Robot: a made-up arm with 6 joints.
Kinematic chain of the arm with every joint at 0, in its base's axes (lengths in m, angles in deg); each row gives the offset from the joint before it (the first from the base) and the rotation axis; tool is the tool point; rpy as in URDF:
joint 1: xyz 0 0 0.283 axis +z
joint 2: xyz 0 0 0 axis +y
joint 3: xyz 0.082 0 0.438 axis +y
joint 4: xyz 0.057 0 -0.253 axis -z
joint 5: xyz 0 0 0 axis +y
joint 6: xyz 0.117 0 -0.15 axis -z
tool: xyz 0 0 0 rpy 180 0 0
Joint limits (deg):
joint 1: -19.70..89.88
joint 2: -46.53..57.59
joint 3: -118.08..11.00
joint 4: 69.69..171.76
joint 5: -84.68..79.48
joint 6: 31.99..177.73
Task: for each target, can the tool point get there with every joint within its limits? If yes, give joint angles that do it. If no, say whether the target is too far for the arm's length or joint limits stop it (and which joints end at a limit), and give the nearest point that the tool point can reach.
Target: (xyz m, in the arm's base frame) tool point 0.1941 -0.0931 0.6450
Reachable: yes | joints 34.56 -34.11 -38.35 94.78 -42.20 94.01
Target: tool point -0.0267 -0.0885 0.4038
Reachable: yes | joints 3.27 -20.78 -6.62 151.73 -36.57 126.82
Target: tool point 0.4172 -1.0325 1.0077
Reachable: no: too far | nearest point 0.4429 -0.3433 0.8041 | short by 0.719 m
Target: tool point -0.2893 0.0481 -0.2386
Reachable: no: joint limits stop it (at a limit: joint 1, joint 2) | nearest point -0.0922 0.2138 0.0730 | short by 0.404 m
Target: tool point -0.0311 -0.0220 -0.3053
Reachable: no: joint limits stop it (at a limit: joint 1, joint 2) | nearest point -0.0093 0.1889 0.0595 | short by 0.422 m
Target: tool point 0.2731 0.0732 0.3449
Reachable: yes | joints 22.01 -3.33 -21.89 115.05 26.41 61.21
